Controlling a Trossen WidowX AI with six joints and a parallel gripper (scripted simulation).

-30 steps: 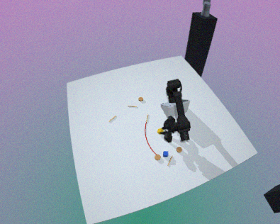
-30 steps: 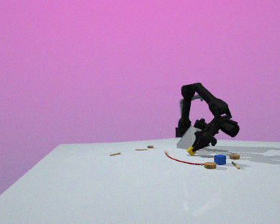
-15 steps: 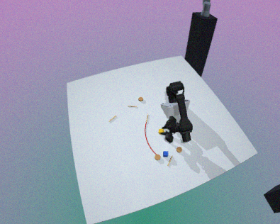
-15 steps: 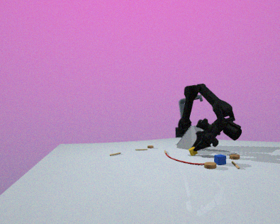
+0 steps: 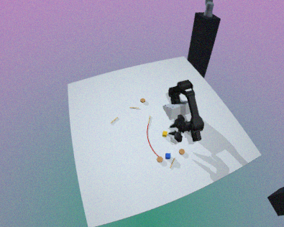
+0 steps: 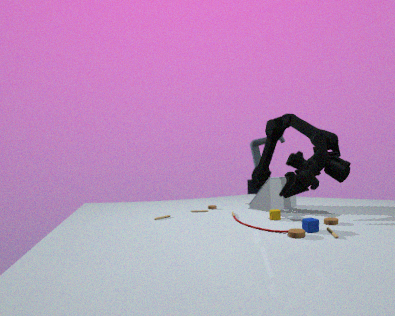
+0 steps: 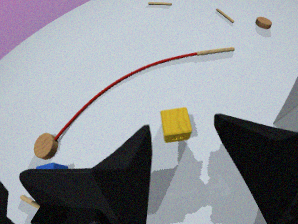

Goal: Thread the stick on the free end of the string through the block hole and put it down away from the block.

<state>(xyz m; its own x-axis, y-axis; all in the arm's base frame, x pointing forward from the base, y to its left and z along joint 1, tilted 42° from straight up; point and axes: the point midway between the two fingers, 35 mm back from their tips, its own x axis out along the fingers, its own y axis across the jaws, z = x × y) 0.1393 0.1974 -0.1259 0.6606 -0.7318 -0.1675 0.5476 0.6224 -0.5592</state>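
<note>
The yellow block is 2 cm ahead of my gripper tip, 1 cm to the right of it and 6 cm below it. The rest, counted from my gripper tip: blue cube (7 cm ahead, 15 cm to the left, 6 cm below).
</note>
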